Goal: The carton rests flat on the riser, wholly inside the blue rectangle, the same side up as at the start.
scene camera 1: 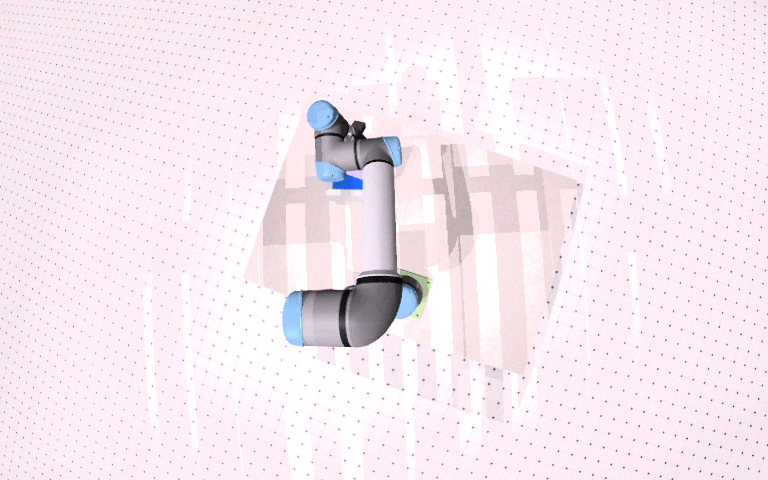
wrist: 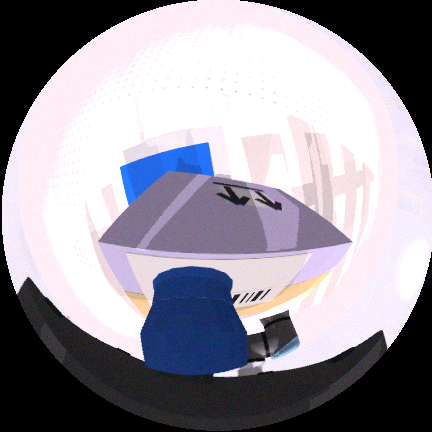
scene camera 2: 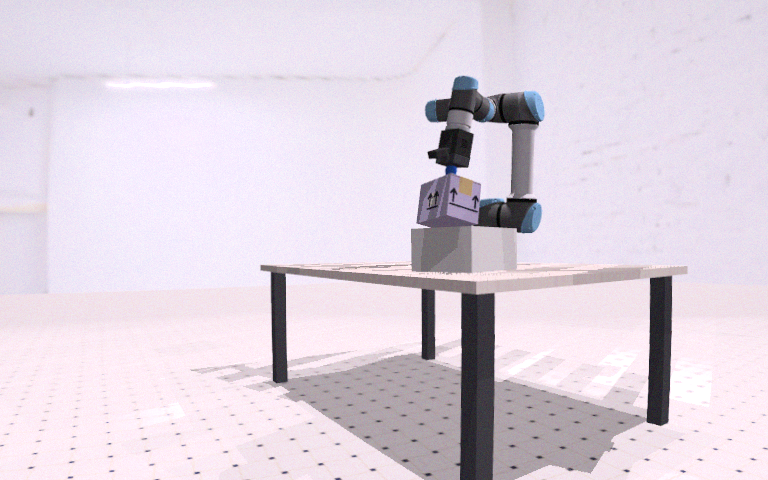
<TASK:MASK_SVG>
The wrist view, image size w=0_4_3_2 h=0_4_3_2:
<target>suction cup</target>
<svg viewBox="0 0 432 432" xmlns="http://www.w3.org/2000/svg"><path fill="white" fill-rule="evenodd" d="M158 273L152 280L154 290L152 302L139 332L145 366L177 374L210 374L236 369L247 364L247 331L233 306L230 293L232 279L225 272L215 268L193 265L173 267Z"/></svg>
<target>carton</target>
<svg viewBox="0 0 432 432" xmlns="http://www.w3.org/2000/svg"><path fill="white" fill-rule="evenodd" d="M97 241L110 269L124 289L124 292L145 317L152 302L154 292L152 280L158 273L173 267L193 265L215 268L225 272L232 279L230 293L233 306L241 322L260 319L290 309L308 295L332 271L353 243L350 238L320 214L279 188L237 179L167 170L139 194L111 223Z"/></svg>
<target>riser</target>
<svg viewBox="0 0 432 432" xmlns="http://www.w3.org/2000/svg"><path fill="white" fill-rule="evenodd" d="M222 124L188 129L160 136L107 157L111 184L119 214L167 170L231 178Z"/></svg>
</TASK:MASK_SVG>
